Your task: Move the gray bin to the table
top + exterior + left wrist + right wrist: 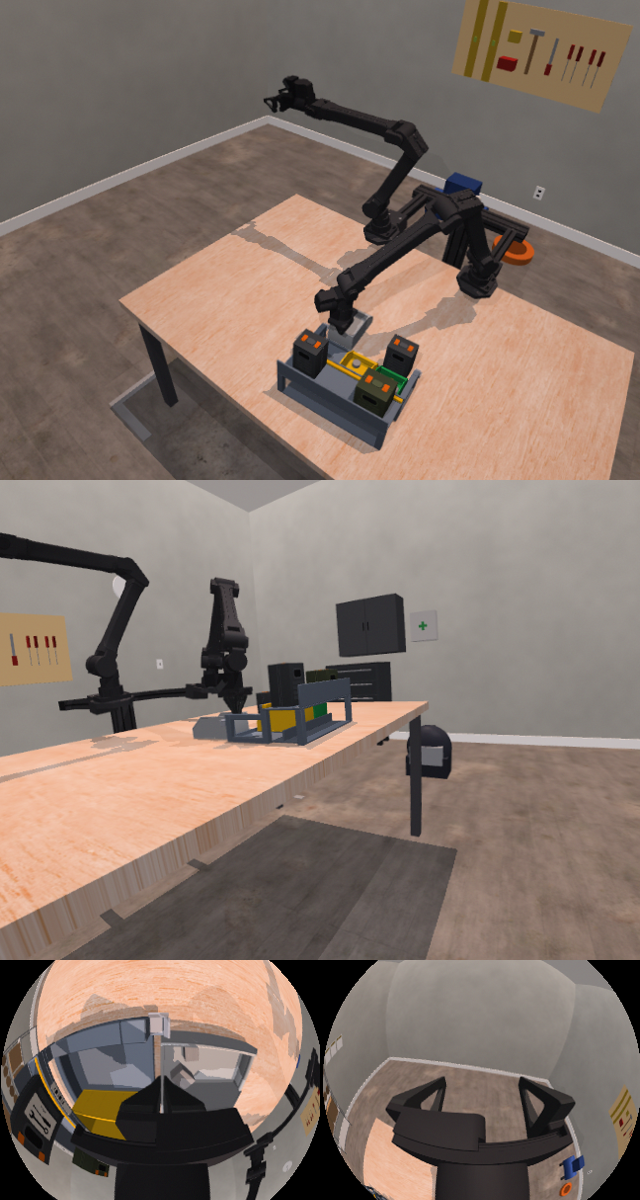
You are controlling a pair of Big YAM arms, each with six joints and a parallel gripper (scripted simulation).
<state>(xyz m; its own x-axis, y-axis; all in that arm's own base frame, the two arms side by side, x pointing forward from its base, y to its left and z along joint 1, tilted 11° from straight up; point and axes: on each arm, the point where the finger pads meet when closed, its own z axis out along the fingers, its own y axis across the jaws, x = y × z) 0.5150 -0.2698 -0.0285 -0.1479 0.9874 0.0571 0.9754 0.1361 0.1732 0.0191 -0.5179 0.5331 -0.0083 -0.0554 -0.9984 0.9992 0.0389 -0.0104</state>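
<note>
My left hand is 80 mm past the gray open bin, 10 mm to the left of it and 30 mm above it. Round my left hand: yellow bin: 90 mm ahead, 130 mm to the left, 30 mm below; gray shelf: 120 mm ahead, 140 mm to the left; green bin: 70 mm ahead, 240 mm to the left, 30 mm below.
</note>
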